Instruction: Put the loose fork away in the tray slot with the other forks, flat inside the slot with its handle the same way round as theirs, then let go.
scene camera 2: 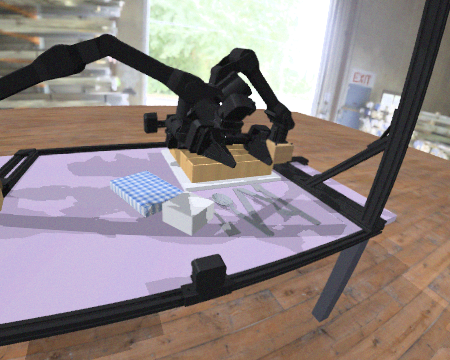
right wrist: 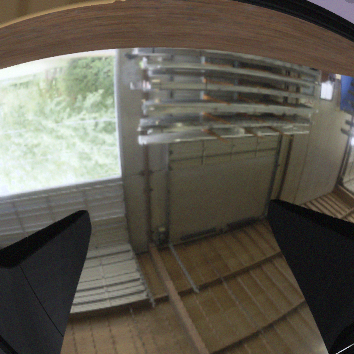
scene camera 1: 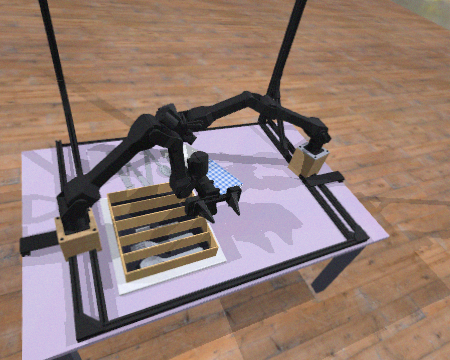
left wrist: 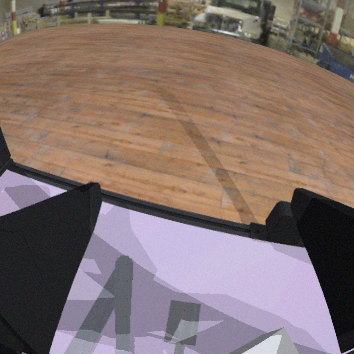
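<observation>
The loose fork (scene camera 2: 231, 229) (left wrist: 183, 320) lies on the table beside the white box, its square head toward the near edge in scene camera 2. The wooden slotted tray (scene camera 1: 172, 264) (scene camera 2: 225, 172) holds cutlery. A fork-like square head (scene camera 1: 142, 229) shows in a middle slot; its handle direction is unclear. My left gripper (scene camera 2: 252, 163) (left wrist: 200, 195) is open and empty, raised between the tray and the loose cutlery in scene camera 2. My right gripper (scene camera 1: 225, 216) (right wrist: 180, 215) is open and empty, raised beyond the tray's right end in scene camera 1.
A loose spoon (scene camera 2: 223, 200) and knife-like pieces lie near the fork. A white box (scene camera 2: 186, 215) (left wrist: 272, 347) stands by a blue checked cloth (scene camera 1: 223, 178) (scene camera 2: 147, 191). The tray rests on a white board (scene camera 1: 150, 280). My arms cross close together above the table.
</observation>
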